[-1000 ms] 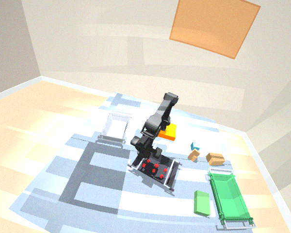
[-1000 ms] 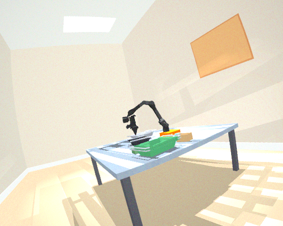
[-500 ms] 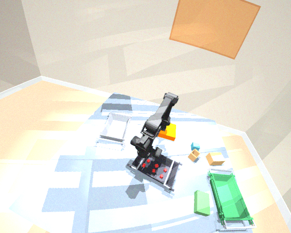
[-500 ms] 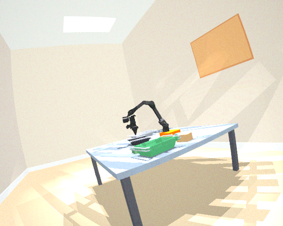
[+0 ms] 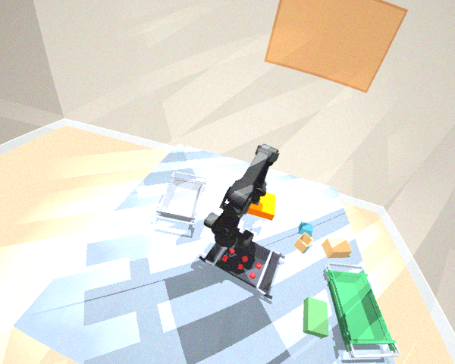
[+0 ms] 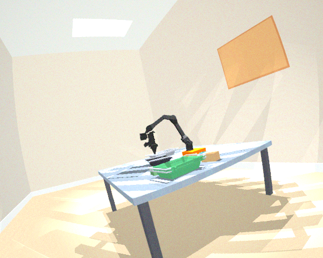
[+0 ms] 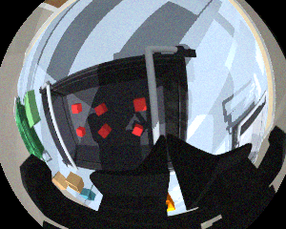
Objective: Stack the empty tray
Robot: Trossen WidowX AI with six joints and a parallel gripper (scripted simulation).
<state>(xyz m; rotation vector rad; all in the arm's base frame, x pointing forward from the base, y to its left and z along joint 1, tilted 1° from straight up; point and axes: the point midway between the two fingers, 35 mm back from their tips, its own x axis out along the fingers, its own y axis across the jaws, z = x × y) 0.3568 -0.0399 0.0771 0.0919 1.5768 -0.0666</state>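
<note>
Now: gripper tip 17 cm past the clear tray, 30 cm to the left of it and 4 cm above it. Also, from my gripper tip: green block 11 cm ahead, 43 cm to the left, 7 cm below; then tan wedge 26 cm behind, 53 cm to the left, 6 cm below; then cyan block 32 cm behind, 36 cm to the left, 7 cm below.
</note>
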